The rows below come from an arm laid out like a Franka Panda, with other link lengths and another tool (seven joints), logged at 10 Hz.
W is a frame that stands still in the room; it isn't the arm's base.
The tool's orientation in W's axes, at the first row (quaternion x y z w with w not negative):
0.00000, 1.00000, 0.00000, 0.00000
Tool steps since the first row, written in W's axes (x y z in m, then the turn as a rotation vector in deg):
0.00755, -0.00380, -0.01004, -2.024, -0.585, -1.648
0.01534, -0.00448, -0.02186, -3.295, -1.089, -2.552
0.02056, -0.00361, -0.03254, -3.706, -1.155, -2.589
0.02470, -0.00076, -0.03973, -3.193, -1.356, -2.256
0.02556, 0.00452, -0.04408, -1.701, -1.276, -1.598
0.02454, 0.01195, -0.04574, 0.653, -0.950, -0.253
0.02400, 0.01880, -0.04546, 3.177, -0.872, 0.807
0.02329, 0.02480, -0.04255, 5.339, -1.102, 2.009
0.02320, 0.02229, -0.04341, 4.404, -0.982, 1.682
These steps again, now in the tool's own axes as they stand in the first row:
-0.00755, -0.00380, 0.01004, 2.024, -0.585, 1.648
-0.01534, -0.00448, 0.02186, 3.295, -1.089, 2.552
-0.02056, -0.00361, 0.03254, 3.706, -1.155, 2.589
-0.02470, -0.00076, 0.03973, 3.193, -1.356, 2.256
-0.02556, 0.00452, 0.04408, 1.701, -1.276, 1.598
-0.02454, 0.01195, 0.04574, -0.653, -0.950, 0.253
-0.02400, 0.01880, 0.04546, -3.177, -0.872, -0.807
-0.02329, 0.02480, 0.04255, -5.339, -1.102, -2.009
-0.02320, 0.02229, 0.04341, -4.404, -0.982, -1.682

